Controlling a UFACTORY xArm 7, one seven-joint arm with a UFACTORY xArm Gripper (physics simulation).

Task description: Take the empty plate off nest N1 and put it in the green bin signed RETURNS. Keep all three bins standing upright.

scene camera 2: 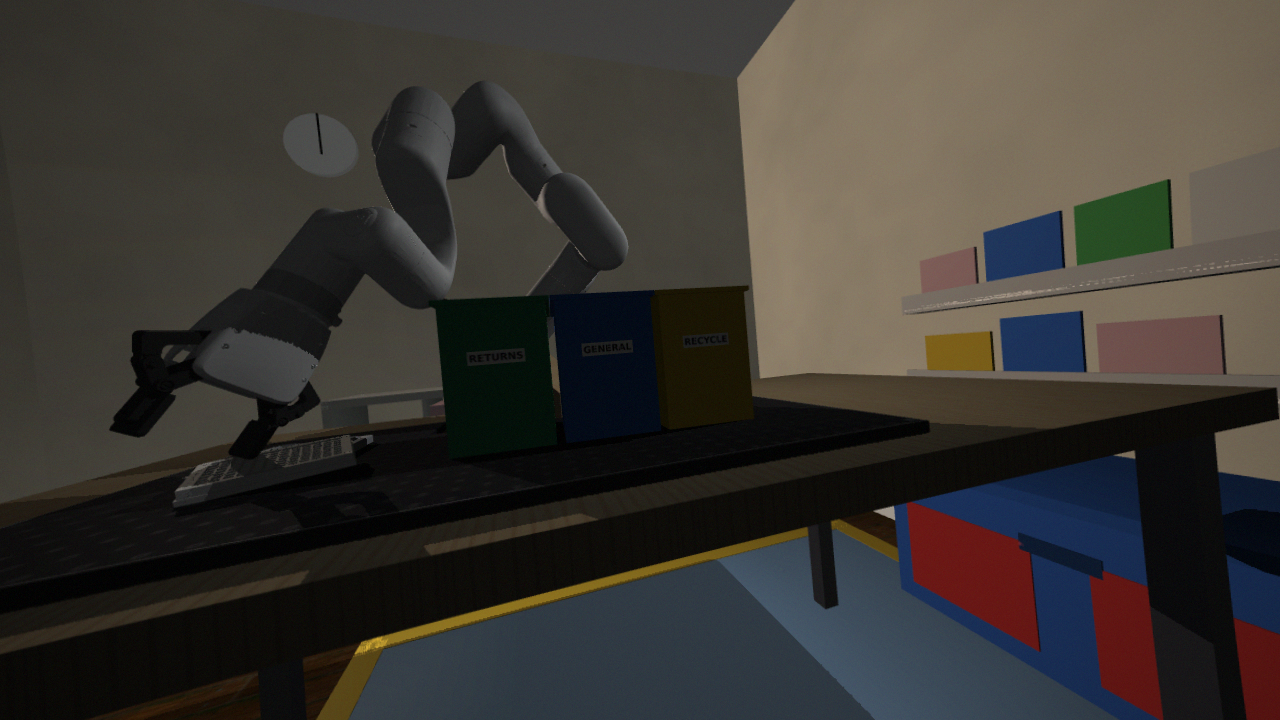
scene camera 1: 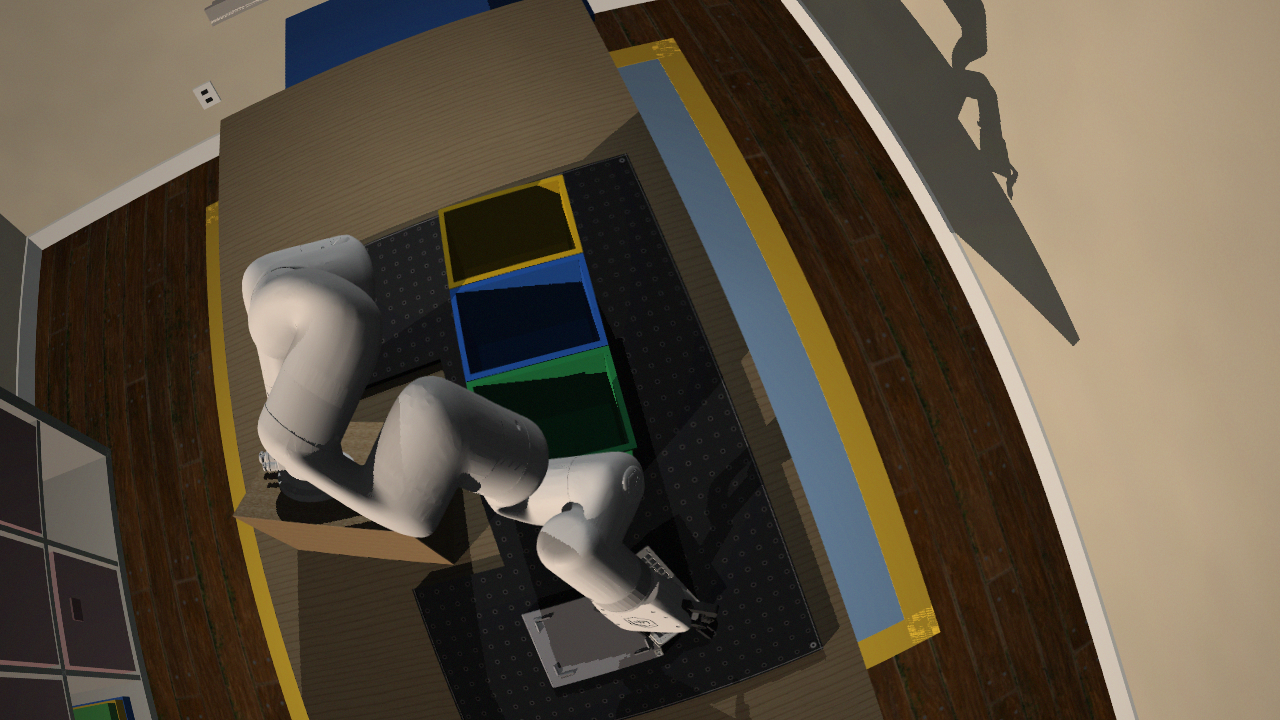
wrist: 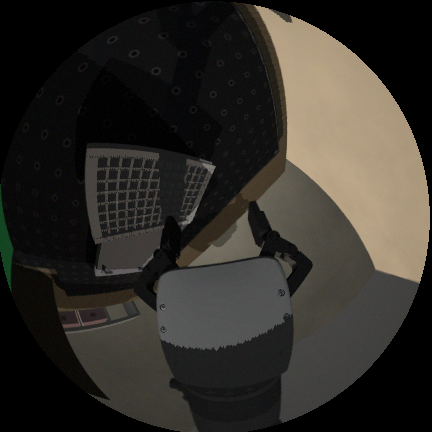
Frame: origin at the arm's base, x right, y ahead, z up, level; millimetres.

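Seen in the pictures: gripper, fingertip midpoint: [scene camera 2: 189, 447] [scene camera 1: 680, 628] [wrist: 211, 215].
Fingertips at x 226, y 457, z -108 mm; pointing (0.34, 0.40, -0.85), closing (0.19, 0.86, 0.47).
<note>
A point is followed by its place in that frame.
The pale gridded plate [scene camera 1: 656, 562] @(z -136, x 122, y 439 mm) [scene camera 2: 304, 458] @(z -135, x 143, y 434 mm) [wrist: 127, 195] @(z -132, x 146, y 419 mm) lies skewed at the edge of the grey nest [scene camera 1: 590, 640] @(z -143, x 227, y 336 mm) [wrist: 127, 255] @(z -143, x 213, y 324 mm), overlapping part of it; no N1 sign is legible. My gripper [scene camera 1: 702, 617] @(z -108, x 226, y 457 mm) [scene camera 2: 187, 437] @(z -108, x 226, y 457 mm) [wrist: 211, 215] @(z -108, x 226, y 457 mm) is open and empty, tilted low at the plate. In scene camera 2, one fingertip overlaps the plate and the other hangs out past its left end; contact is unclear. The arm hides part of the plate in scene camera 1. The green bin [scene camera 1: 622, 398] @(z 25, x -57, y 421 mm) [scene camera 2: 496, 394] @(z -87, x -56, y 417 mm), signed RETURNS, stands upright.
The blue bin [scene camera 1: 460, 335] @(z 25, x -163, y 231 mm) [scene camera 2: 608, 385] @(z -90, x -186, y 400 mm), signed GENERAL, and the yellow bin [scene camera 1: 572, 214] @(z 25, x -315, y 386 mm) [scene camera 2: 707, 385] @(z -103, x -316, y 382 mm), signed RECYCLE, stand upright in a row beside the green one. All stand on the black perforated board [scene camera 1: 760, 555] @(z -154, x 133, y 580 mm). The arm's wooden base block [scene camera 1: 358, 541] @(z -20, x 86, y 51 mm) is beside the board.
</note>
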